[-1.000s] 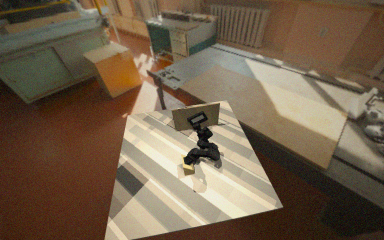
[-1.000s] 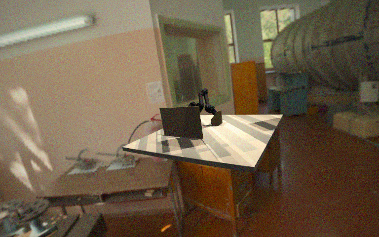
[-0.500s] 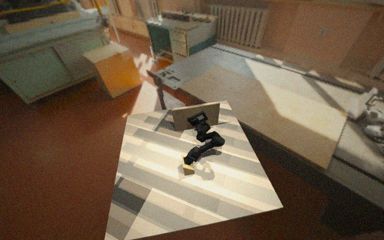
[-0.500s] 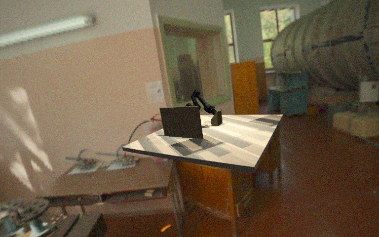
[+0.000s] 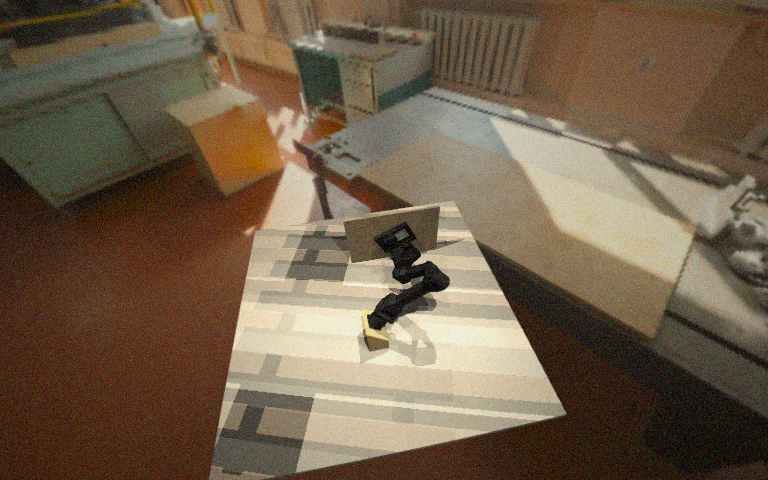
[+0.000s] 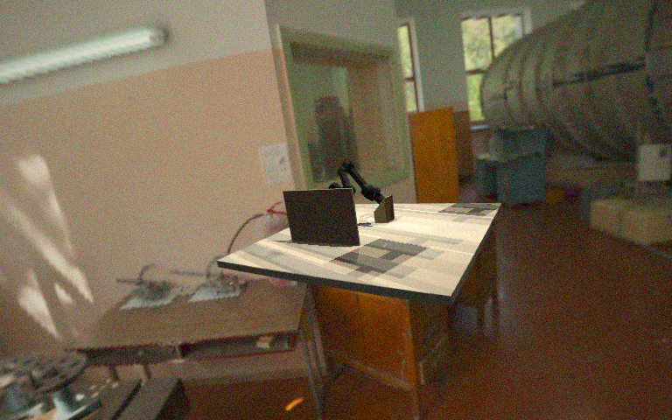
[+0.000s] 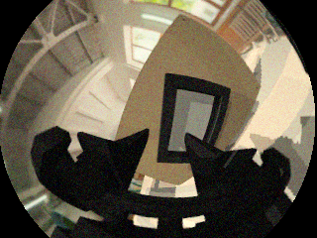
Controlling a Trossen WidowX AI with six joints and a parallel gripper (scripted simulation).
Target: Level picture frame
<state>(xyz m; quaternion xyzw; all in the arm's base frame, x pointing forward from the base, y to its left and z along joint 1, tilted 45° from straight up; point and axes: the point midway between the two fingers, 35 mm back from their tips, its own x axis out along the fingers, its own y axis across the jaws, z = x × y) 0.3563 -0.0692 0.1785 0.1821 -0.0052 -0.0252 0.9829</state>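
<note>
Right now my gripper tip is 5 cm short of the black picture frame, 2 cm to the left of it and 5 cm above it. The rest, counted from my gripper tip: tan wall board: 6 cm ahead, 1 cm to the right, 6 cm below.
</note>
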